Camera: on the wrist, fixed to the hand. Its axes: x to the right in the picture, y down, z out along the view.
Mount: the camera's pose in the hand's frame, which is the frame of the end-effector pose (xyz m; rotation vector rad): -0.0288 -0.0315 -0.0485 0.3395 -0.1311 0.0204
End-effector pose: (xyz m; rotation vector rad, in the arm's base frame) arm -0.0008 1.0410 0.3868 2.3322 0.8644 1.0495
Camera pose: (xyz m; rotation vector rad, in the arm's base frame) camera -0.0647 1.0498 0.3831 2.6581 1.0361 0.7957
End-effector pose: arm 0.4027 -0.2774 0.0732 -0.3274 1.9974 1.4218
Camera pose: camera 0.4240 -0.3383 0.0775 -0.0623 2.0909 1.0603
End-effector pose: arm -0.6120 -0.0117 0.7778 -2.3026 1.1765 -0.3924
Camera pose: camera -0.6307 0.0117 0.8350 -1.9898 0.9844 -0.3937
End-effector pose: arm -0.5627 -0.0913 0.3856 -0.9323 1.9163 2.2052
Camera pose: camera -0.5067 -0.1197 0.3702 -0.6985 2.1489 1.8144
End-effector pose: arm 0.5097 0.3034 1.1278 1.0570 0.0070 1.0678
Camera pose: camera 0.4939 0.3146 1.0662 1.4347 0.0743 1.0353
